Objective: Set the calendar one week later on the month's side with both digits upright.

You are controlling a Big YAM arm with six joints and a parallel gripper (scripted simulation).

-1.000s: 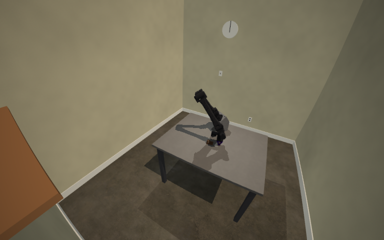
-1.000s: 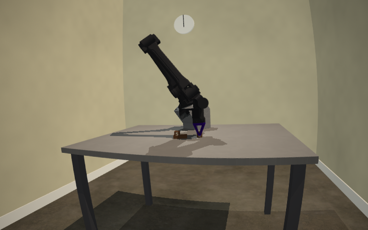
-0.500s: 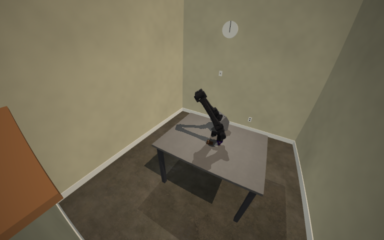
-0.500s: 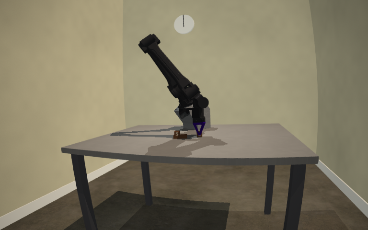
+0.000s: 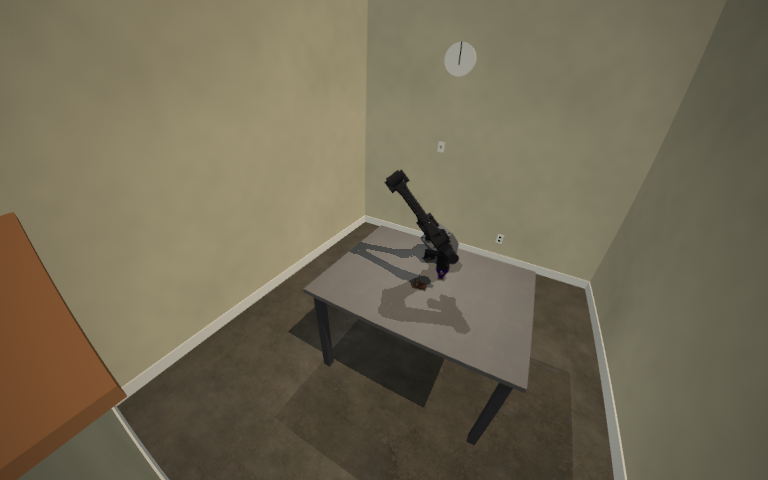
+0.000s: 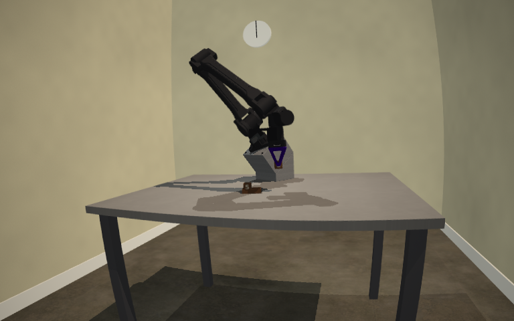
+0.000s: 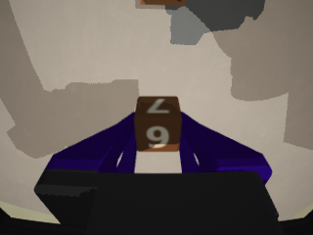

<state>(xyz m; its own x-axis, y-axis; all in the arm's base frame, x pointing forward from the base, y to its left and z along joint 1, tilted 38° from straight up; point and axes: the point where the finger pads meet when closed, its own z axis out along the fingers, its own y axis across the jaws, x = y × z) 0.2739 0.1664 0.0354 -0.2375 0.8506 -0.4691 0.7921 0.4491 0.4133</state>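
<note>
The brown tray lies 11 cm to the right of my hand, 10 cm below it and 2 cm ahead of it.
</note>
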